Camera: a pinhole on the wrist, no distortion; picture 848 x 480 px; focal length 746.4 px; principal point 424.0 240.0 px. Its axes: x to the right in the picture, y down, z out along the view. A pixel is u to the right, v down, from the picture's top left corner.
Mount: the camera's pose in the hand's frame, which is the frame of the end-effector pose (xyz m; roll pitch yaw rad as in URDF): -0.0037 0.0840 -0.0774 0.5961 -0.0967 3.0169
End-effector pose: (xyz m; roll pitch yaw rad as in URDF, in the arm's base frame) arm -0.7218 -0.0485 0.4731 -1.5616 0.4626 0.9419
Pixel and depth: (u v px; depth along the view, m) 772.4 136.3 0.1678
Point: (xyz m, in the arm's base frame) -0.8506 -0.1283 0.3148
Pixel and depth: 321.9 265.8 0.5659
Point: -1.0551 0.1657 0.0775
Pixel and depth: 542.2 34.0 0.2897
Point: -0.9052 -0.0901 0.1936
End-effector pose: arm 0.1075 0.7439 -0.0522 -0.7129 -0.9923 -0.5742
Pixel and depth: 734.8 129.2 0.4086
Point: 0.3452 1.1197 -0.1780
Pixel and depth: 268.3 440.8 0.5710
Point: 0.3345 1.1903 0.2104
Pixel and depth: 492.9 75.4 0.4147
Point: 0.4214 1.0623 -0.0817
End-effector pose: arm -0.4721 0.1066 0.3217 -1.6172 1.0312 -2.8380
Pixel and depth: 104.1 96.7 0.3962
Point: -0.2438 -0.0042 -0.0533
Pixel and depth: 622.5 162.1 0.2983
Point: -0.1737 0.0478 0.2037
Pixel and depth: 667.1 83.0 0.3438
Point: -0.1056 0.0538 0.1910
